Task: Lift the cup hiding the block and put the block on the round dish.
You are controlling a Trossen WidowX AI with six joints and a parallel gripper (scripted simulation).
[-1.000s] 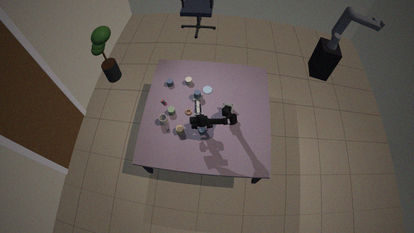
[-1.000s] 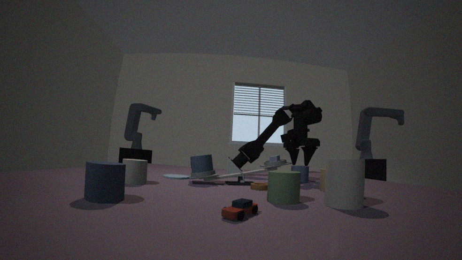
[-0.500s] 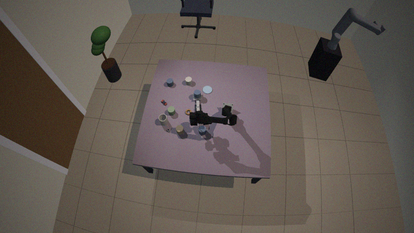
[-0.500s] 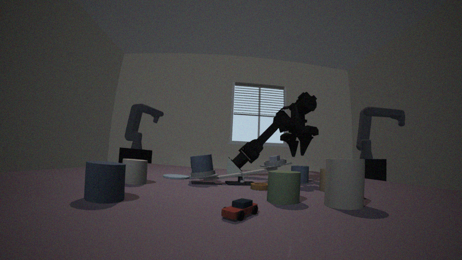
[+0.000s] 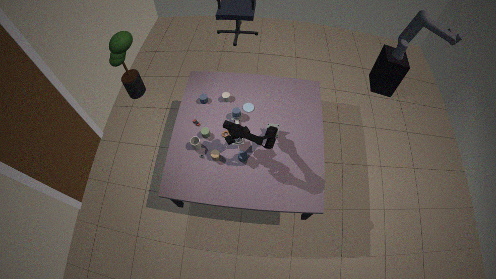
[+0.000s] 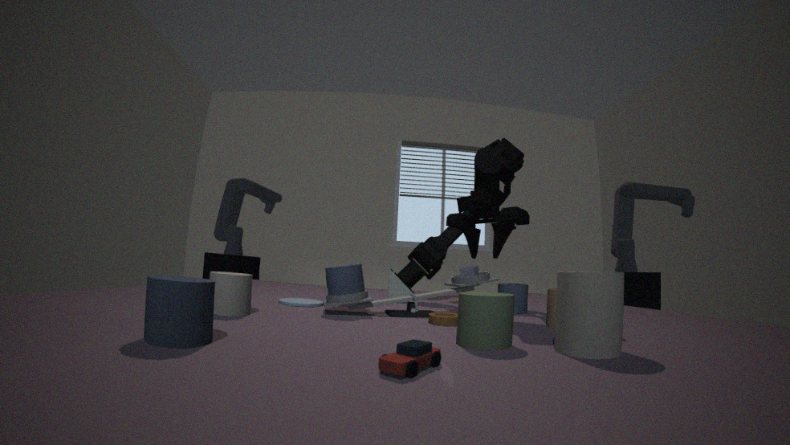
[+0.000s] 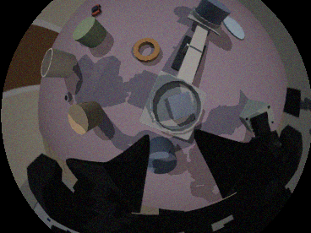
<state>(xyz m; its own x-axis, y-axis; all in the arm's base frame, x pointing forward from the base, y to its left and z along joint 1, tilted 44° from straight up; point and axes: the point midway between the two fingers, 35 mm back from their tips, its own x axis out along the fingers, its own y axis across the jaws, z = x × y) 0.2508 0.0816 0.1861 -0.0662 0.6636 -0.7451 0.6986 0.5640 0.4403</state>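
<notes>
The round pale-blue dish lies 40 cm to the right of my gripper tip, 12 cm below it and 1 cm ahead of it. Round my gripper tip: pale cup: 33 cm ahead, 8 cm below, 7 cm to the left; green cylinder: 27 cm ahead, 8 cm below, 5 cm to the right; orange cylinder: 16 cm ahead, 11 cm to the left, 8 cm below.
</notes>
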